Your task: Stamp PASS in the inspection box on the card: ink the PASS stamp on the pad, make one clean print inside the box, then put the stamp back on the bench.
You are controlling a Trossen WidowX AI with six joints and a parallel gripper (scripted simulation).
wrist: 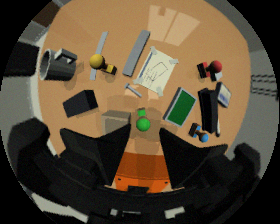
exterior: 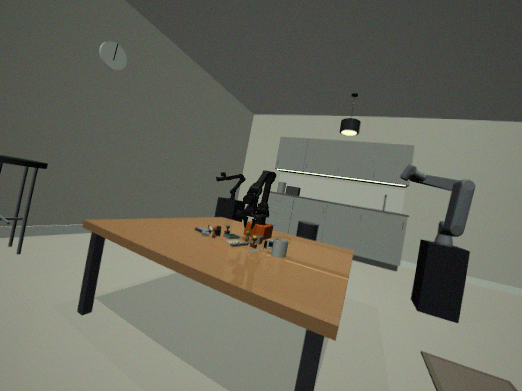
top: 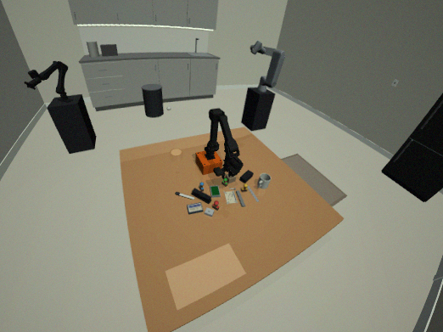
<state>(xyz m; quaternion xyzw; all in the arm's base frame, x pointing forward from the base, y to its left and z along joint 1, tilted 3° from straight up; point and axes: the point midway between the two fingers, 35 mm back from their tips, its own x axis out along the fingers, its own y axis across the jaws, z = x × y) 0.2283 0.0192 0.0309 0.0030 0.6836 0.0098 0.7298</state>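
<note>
Right now my gripper tip is 6 cm above the PASS stamp and 1 cm past it. Round my gripper tip: green ink pad 9 cm to the right, 7 cm below, 3 cm ahead; inspection card 11 cm ahead, 8 cm below, 1 cm to the right; bolt 7 cm below, 6 cm ahead, 4 cm to the left.
</note>
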